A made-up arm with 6 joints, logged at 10 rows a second.
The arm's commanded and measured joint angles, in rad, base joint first. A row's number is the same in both.
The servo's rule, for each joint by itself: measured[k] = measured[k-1] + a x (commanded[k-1-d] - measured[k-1]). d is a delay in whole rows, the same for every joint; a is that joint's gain. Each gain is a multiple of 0.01, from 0.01 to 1. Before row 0 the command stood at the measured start. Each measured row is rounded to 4 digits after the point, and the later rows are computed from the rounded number. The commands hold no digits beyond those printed.
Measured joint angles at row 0:
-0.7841 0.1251 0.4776 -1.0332 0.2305 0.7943
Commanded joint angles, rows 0 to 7:
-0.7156 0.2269 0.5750 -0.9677 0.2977 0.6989
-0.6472 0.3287 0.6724 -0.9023 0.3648 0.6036
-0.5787 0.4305 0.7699 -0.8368 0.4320 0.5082
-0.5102 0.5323 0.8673 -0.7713 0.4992 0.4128
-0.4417 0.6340 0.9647 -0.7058 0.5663 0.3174
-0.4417 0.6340 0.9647 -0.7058 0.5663 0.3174
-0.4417 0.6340 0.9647 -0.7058 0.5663 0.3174
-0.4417 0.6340 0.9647 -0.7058 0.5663 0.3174
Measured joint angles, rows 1 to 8:
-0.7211 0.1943 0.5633 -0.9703 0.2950 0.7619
-0.6531 0.2857 0.6593 -0.9050 0.3620 0.7081
-0.5847 0.3842 0.7566 -0.8395 0.4292 0.6401
-0.5162 0.4849 0.8540 -0.7740 0.4964 0.5628
-0.4477 0.5863 0.9514 -0.7085 0.5635 0.4794
-0.4422 0.6187 0.9631 -0.7059 0.5662 0.4243
-0.4417 0.6291 0.9645 -0.7058 0.5663 0.3880
-0.4417 0.6324 0.9647 -0.7058 0.5663 0.3640
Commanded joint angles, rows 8 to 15:
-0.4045 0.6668 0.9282 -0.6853 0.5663 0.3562
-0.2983 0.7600 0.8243 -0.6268 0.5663 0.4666
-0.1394 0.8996 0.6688 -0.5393 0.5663 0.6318
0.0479 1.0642 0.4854 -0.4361 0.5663 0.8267
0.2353 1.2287 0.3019 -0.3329 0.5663 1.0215
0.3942 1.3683 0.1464 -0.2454 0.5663 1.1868
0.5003 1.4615 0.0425 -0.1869 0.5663 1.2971
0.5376 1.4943 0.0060 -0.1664 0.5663 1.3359
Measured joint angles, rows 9 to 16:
-0.4075 0.6558 0.9326 -0.6861 0.5663 0.3613
-0.3070 0.7267 0.8373 -0.6292 0.5663 0.3971
-0.1528 0.8443 0.6890 -0.5429 0.5663 0.4769
0.0318 0.9938 0.5098 -0.4404 0.5663 0.5958
0.2190 1.1535 0.3268 -0.3372 0.5663 0.7405
0.3802 1.2996 0.1680 -0.2491 0.5663 0.8922
0.4907 1.4097 0.0576 -0.1894 0.5663 1.0299
0.5338 1.4672 0.0122 -0.1673 0.5663 1.1339

